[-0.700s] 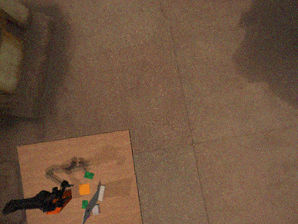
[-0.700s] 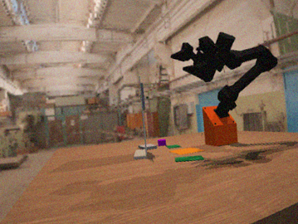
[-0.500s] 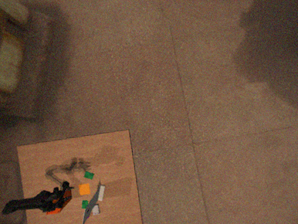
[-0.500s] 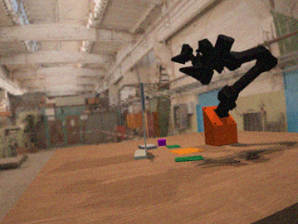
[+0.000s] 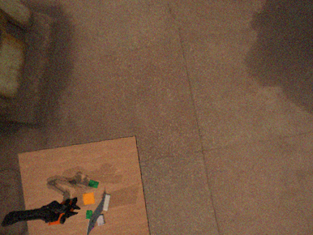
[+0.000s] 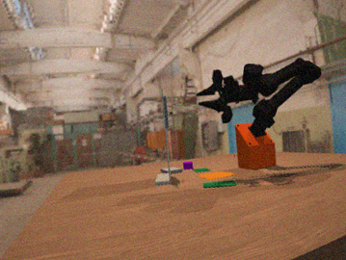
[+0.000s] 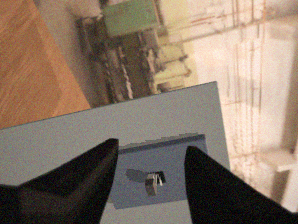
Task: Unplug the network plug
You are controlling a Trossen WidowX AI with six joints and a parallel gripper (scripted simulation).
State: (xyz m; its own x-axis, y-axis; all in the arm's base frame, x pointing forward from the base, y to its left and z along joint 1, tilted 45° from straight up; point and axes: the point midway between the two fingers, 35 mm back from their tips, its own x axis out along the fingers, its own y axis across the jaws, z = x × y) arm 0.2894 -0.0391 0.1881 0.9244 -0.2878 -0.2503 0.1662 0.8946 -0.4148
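Right now the grey network plug is 13 cm to the right of my gripper tip, 6 cm ahead of it and 3 cm below it. Round my gripper tip: orange marked square (28 cm below, 9 cm behind, 6 cm to the right); purple block (35 cm to the right, 27 cm below, 10 cm behind); thin upright panel (13 cm to the right, 13 cm below, 8 cm ahead).
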